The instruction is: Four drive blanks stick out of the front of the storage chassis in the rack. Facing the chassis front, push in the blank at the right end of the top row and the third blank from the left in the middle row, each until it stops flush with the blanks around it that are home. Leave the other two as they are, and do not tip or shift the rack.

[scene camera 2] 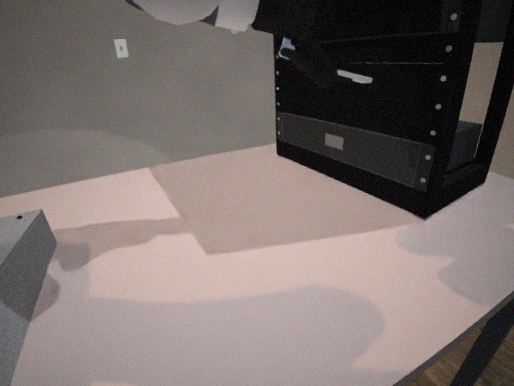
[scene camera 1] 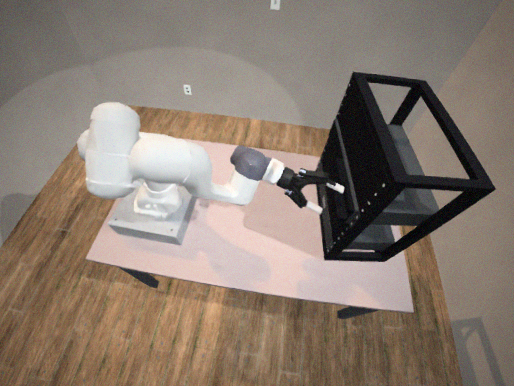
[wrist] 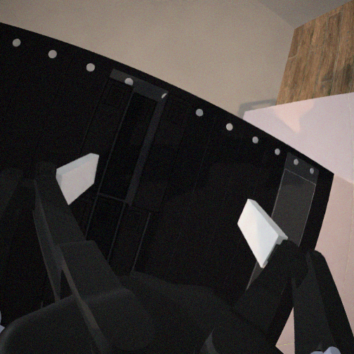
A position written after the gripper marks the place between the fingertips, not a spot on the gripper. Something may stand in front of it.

Observation:
In view: the gripper [scene camera 1: 331, 201] and a black rack [scene camera 2: 399, 138].
The black rack is seen too in scene camera 1 [scene camera 1: 384, 184] and in the wrist view [wrist: 174, 171].

